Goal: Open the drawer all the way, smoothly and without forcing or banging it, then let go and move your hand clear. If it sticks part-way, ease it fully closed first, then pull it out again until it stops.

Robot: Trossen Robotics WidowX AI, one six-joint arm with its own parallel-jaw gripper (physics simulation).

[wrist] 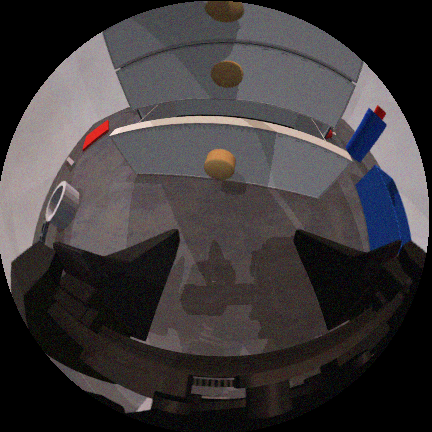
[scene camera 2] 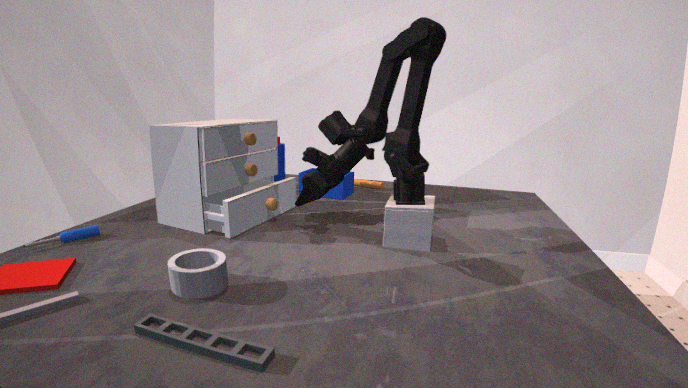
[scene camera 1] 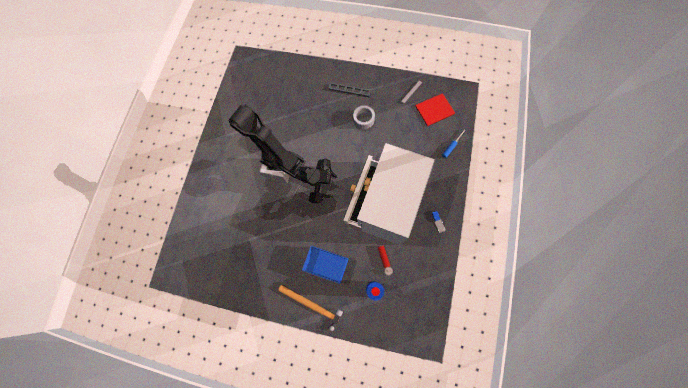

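The white cabinet has three stacked drawers. Its bottom drawer stands partly out; the upper two are shut. A round orange knob sits on the bottom drawer's front. My gripper is open, with nothing between its fingers. It is in front of the bottom drawer, apart from the knob. In the wrist view the knob shows beyond the fingertips, slightly left of midway between them. The drawer's inside is mostly hidden.
A blue bin and a blue cylinder with a red top stand to one side. A grey ring is on the other side. A hammer lies past the bin, and a red cylinder near the cabinet.
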